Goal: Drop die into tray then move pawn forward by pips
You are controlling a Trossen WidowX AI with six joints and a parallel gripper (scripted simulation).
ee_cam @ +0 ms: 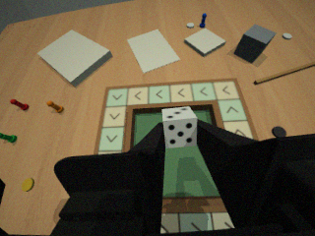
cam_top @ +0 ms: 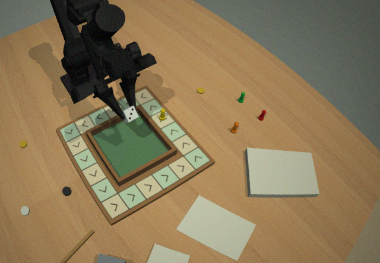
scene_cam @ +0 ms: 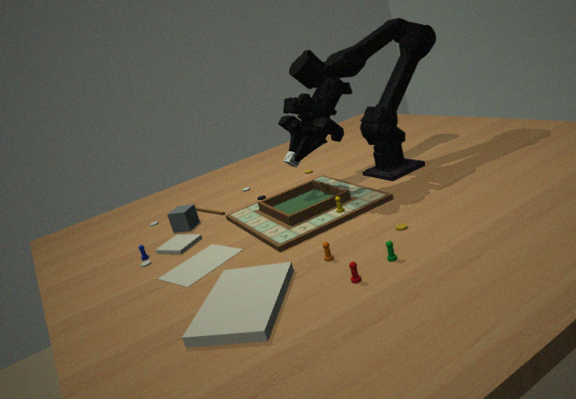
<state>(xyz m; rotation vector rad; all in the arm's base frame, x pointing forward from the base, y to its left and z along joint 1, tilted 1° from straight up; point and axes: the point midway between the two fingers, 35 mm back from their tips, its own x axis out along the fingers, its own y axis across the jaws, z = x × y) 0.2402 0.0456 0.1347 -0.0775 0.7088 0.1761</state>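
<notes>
Now: gripper tip right at the grey die. From my gripper tip the other things lie so: yellow pawn (110 mm to the left, 90 mm below, 40 mm behind); black disc (190 mm to the right, 120 mm below, 50 mm ahead); green dice tray (110 mm below).
</notes>
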